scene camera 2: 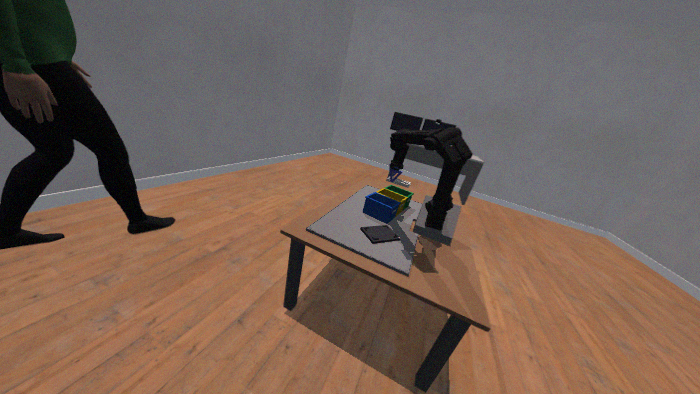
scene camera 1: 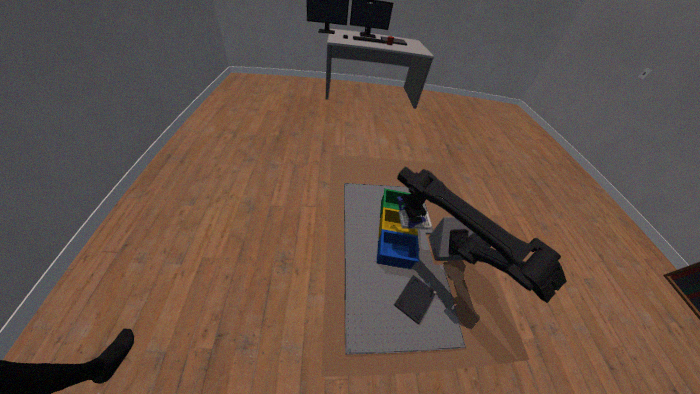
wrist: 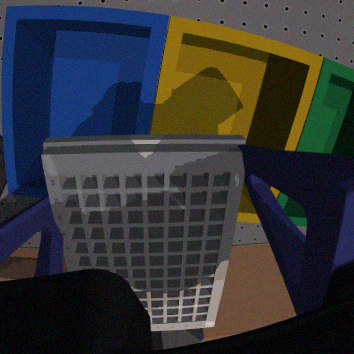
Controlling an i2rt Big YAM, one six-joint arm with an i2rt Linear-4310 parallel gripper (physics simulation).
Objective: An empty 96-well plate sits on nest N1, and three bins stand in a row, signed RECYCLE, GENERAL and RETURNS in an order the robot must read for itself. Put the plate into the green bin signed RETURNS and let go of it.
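Frame: origin at the arm's base, x ahead, y left, z up, level; metres.
Where they show: gripper, fingertip midpoint: [scene camera 2: 391,179] [scene camera 1: 405,219] [wrist: 142,183]; arm's base, link origin: [scene camera 2: 435,218] [scene camera 1: 457,241].
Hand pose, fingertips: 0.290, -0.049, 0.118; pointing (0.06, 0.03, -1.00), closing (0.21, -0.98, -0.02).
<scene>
Each offset is from my fingertips to the centre of the thing, as dx, dy, dz. "*": to the spot under its first point. Level surfaces: height alone.
My gripper [scene camera 1: 413,212] [scene camera 2: 395,175] [wrist: 142,183] is shut on the white 96-well plate {-0.043, +0.002, +0.002} [scene camera 1: 407,219] [scene camera 2: 402,183] [wrist: 150,200], with a purple finger on each side of it. The plate is raised well above the bins. In the wrist view it covers the near parts of the blue and yellow bins. The green bin {* +0.036, -0.163, -0.109} [scene camera 1: 384,204] [wrist: 311,122] is at the far end of the row, right of the plate in the wrist view and cut off by the frame. The nest {-0.053, +0.269, -0.199} [scene camera 1: 415,300] [scene camera 2: 380,233] is bare. No sign text is readable.
The yellow bin [scene camera 1: 391,218] [wrist: 240,32] is in the middle of the row, the blue bin [scene camera 1: 397,255] [scene camera 2: 380,207] [wrist: 90,14] at the nest end. All stand on a grey perforated board {dz -0.208} [scene camera 1: 370,310] [scene camera 2: 340,225]. A person [scene camera 2: 65,110] stands left of the table in scene camera 2.
</scene>
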